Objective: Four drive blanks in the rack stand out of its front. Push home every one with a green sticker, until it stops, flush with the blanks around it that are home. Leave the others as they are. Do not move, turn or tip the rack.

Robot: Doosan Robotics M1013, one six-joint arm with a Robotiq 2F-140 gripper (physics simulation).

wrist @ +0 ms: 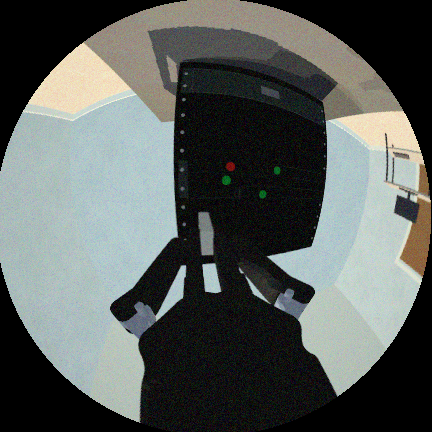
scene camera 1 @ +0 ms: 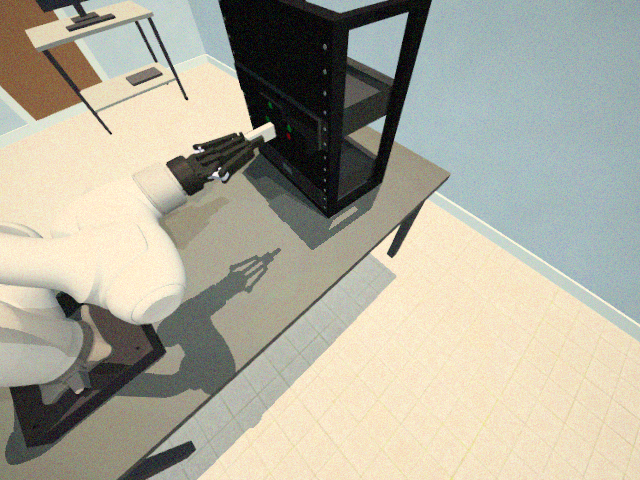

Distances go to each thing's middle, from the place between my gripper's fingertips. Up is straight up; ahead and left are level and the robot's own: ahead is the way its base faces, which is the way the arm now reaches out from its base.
Scene:
The black rack (scene camera 1: 294, 71) lies 270 mm ahead of my hand, 160 mm to the left of it and 110 mm below it.

